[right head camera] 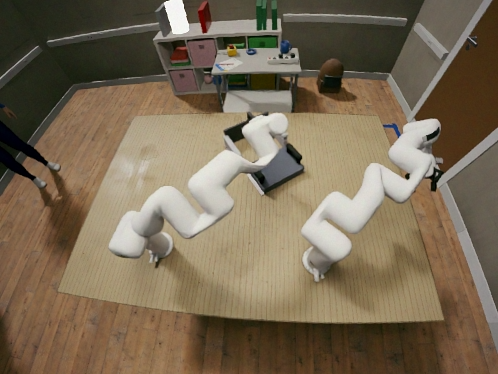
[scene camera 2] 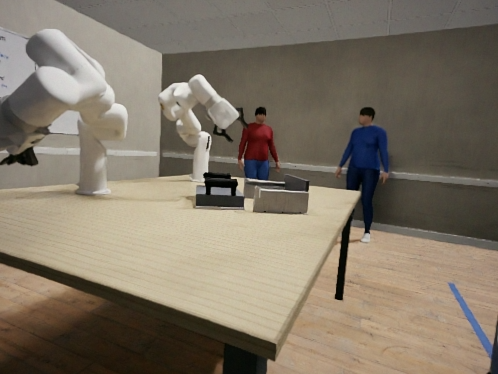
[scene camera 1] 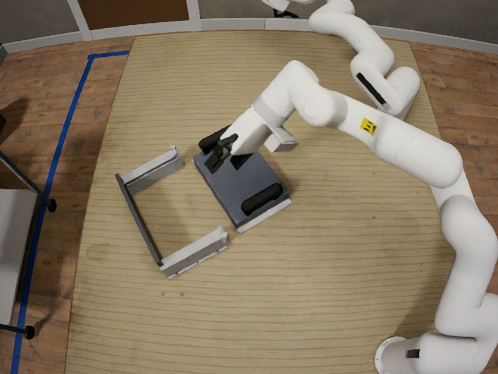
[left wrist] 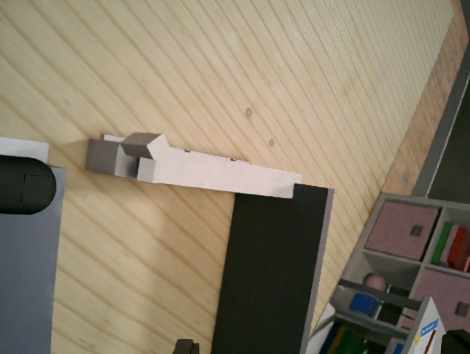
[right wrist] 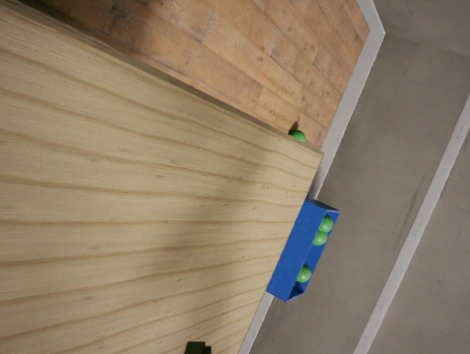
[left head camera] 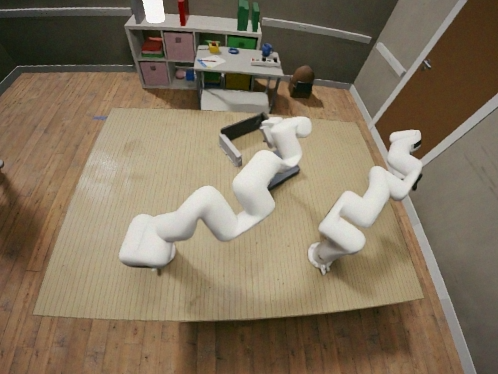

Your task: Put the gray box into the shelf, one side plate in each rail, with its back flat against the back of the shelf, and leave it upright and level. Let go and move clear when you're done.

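Frame: origin at the left arm's base, x left, y down, z back, level; millimetres.
Where they show: left gripper, fingertip midpoint: (scene camera 2: 239, 135) (scene camera 1: 221, 167); right gripper, fingertip midpoint: (right head camera: 422, 191) (scene camera 1: 303, 7); left arm's base, link origin: (right head camera: 161, 245) (scene camera 2: 199, 181) (scene camera 1: 394, 358); right arm's base, link origin: (right head camera: 316, 260) (scene camera 2: 93, 192) (left head camera: 320, 255).
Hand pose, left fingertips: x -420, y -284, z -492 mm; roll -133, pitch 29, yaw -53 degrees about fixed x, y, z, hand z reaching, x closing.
Note:
Things, the pixels of their top centre, and the offset from my left fingertips. "spot": a spot on its surface instead. Level surfaces: height alone.
- gray box, top centre: (scene camera 1: 238, 162) (scene camera 2: 219, 175) (right head camera: 275, 159) (left head camera: 276, 159) dz +22, dx -113, dy +172 mm
- rail, surface spot: (left wrist: 215, 170) (scene camera 1: 200, 245) (left head camera: 232, 148) spot: dz -63, dx +123, dy +202 mm
- wooden table, surface height: dy +284 mm
The gray box (left head camera: 284, 178) (right head camera: 283, 169) (scene camera 1: 250, 184) (scene camera 2: 219, 201) (left wrist: 27, 265) stands upright and flat on the table outside the shelf, in front of its open side. It has two black handles (scene camera 1: 262, 199) and light side plates (scene camera 1: 265, 217). The shelf has a dark back (left head camera: 245, 126) (scene camera 1: 142, 224) (left wrist: 270, 270) and two light rails; one rail (left head camera: 231, 151) (scene camera 1: 195, 251) (left wrist: 215, 170) is lower in scene camera 1, the other rail (scene camera 1: 152, 170) (scene camera 2: 280, 200) upper. My left gripper (scene camera 1: 228, 163) (scene camera 2: 237, 132) is open, empty, high above the box. My right gripper (right head camera: 422, 176) (scene camera 2: 19, 158) is open, far from both.
Both arms stand on the wooden table (left head camera: 150, 150) (right head camera: 250, 280). A small desk (left head camera: 235, 62) and a shelf unit with bins (left head camera: 127, 42) are beyond the table. Two people (scene camera 2: 259, 142) (scene camera 2: 367, 147) stand behind it. A blue box of green balls (right wrist: 295, 255) lies past the table edge.

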